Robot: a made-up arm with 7 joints.
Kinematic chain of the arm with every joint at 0, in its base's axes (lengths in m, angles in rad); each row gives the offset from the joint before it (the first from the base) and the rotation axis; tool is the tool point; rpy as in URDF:
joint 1: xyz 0 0 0.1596 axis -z
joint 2: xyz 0 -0.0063 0.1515 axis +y
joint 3: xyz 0 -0.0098 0.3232 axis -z
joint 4: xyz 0 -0.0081 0.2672 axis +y
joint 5: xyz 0 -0.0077 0.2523 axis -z
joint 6: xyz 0 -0.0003 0.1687 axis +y
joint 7: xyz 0 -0.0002 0.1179 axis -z
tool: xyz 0 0 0 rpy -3.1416 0 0
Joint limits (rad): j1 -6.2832..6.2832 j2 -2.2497..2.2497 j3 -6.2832..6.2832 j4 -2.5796..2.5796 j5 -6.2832..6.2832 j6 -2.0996..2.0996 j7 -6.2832..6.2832
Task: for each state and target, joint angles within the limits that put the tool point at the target. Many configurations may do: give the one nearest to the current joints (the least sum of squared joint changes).
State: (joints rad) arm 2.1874 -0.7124 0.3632 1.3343 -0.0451 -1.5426 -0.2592
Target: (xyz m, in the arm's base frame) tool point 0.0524 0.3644 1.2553
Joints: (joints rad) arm 2.1146 -0.5882 0.4014 0.8591 -0.0589 -1.2635 -0.2592
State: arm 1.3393 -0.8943 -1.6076 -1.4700 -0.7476 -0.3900 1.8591
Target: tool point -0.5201 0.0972 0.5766
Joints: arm 1.3162 -0.8949 -1.6019 -1.9838 -0.7093 -0.4842 1.8591
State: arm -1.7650 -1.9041 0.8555 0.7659 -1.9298 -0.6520 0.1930
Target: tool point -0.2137 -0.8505 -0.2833
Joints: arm -0.9922 -2.2497 0.9880 0.4870 -1.8761 -0.8517 0.1930
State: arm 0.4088 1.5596 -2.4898 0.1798 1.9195 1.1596 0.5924
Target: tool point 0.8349 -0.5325 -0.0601
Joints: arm 0.6210 1.8322 -2.4504 0.0140 1.9535 1.2314 0.5924
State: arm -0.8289 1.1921 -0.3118 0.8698 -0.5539 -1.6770 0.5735
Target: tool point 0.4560 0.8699 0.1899
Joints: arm -1.0880 1.4380 -0.3686 0.8119 -0.5235 -1.5272 0.5735
